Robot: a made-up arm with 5 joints. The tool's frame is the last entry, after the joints. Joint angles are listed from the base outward.
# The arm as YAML. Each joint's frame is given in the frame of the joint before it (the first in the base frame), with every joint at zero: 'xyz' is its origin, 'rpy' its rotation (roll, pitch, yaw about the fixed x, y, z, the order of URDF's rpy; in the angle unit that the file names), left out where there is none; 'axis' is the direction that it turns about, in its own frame. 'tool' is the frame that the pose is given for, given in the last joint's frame.
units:
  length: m
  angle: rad
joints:
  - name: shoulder
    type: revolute
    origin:
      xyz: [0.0, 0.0, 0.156]
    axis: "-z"
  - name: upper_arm
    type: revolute
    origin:
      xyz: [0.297, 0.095, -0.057]
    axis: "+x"
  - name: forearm
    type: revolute
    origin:
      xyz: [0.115, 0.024, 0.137]
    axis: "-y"
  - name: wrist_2
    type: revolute
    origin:
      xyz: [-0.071, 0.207, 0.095]
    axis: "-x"
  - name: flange
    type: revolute
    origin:
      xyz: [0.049, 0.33, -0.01]
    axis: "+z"
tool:
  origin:
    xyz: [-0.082, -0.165, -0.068]
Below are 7 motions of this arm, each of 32 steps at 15 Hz.
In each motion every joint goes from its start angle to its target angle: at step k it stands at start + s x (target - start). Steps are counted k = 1, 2, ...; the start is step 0. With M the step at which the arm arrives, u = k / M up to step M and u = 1 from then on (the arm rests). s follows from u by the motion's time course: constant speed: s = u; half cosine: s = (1 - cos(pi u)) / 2; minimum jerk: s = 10 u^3 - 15 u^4 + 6 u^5.
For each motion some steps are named. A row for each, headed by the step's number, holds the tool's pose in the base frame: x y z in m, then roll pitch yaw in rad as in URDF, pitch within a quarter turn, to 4 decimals.
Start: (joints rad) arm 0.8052 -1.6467 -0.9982 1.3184 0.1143
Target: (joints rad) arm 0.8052 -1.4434 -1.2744 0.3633 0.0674
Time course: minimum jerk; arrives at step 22
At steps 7, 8, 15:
7: 0.3935 -0.0370 -0.1333 -2.7273 0.0097 -1.9516
8: 0.3977 -0.0333 -0.1427 -2.6557 0.0270 -1.9646
15: 0.4649 -0.0110 -0.2086 -2.0875 0.1502 -2.0642

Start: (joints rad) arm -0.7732 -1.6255 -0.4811 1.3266 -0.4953
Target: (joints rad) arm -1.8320 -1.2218 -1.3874 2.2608 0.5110
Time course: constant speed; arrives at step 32
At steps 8, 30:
8: -0.0993 0.3401 -0.0486 -3.0899 0.0181 0.5743
30: -0.3566 0.3668 0.0742 2.5173 0.0625 0.0691

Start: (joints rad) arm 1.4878 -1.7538 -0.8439 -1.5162 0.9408
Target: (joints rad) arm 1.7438 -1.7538 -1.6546 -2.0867 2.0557
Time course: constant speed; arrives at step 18
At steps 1, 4, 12, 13, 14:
1: 0.3264 -0.6430 -0.2537 -0.1943 0.0396 -1.3937
4: 0.2597 -0.7076 -0.2280 -0.1537 -0.0362 -1.3717
12: 0.0406 -0.8133 -0.1272 -0.2189 -0.2637 -1.3001
13: 0.0113 -0.8181 -0.1112 -0.2456 -0.2876 -1.2876
14: -0.0179 -0.8208 -0.0945 -0.2763 -0.3092 -1.2741

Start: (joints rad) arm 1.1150 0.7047 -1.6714 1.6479 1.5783
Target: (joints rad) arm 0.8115 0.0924 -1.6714 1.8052 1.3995
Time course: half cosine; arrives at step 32
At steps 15, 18, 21, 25, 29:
15: 0.3157 -0.1152 0.1611 1.1321 0.0372 2.3088
18: 0.3249 -0.1063 0.1519 1.2194 0.0565 2.3686
21: 0.3331 -0.0978 0.1438 1.3014 0.0724 2.4290
25: 0.3415 -0.0883 0.1356 1.3904 0.0864 2.4989
29: 0.3464 -0.0823 0.1308 1.4445 0.0930 2.5435

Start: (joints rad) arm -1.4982 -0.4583 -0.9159 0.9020 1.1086
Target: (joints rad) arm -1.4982 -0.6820 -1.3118 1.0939 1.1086
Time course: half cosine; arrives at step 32
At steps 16, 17, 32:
16: -0.2975 0.3832 -0.0334 2.1262 1.0719 -1.6712
17: -0.2952 0.3803 -0.0341 2.1577 1.0512 -1.6471
32: -0.2760 0.3558 -0.0370 2.3614 0.8507 -1.5201

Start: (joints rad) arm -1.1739 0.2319 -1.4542 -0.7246 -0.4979
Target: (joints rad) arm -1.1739 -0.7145 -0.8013 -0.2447 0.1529
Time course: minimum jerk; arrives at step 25
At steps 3, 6, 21, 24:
3: -0.2059 0.7062 0.5191 -1.7771 1.3238 -1.3225
6: -0.2399 0.6965 0.4901 -1.3577 1.3520 -0.8866
21: -0.3582 0.5840 0.0290 -0.5329 0.6755 0.7149
24: -0.3526 0.5800 0.0130 -0.5601 0.6610 0.7330

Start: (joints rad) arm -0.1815 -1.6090 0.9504 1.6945 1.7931
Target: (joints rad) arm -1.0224 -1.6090 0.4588 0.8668 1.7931
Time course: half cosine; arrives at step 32
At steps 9, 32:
9: 0.5523 0.4240 -0.0668 3.1128 -0.0038 -0.5977
32: 0.2156 0.6062 -0.2596 2.9484 0.6456 -0.3829

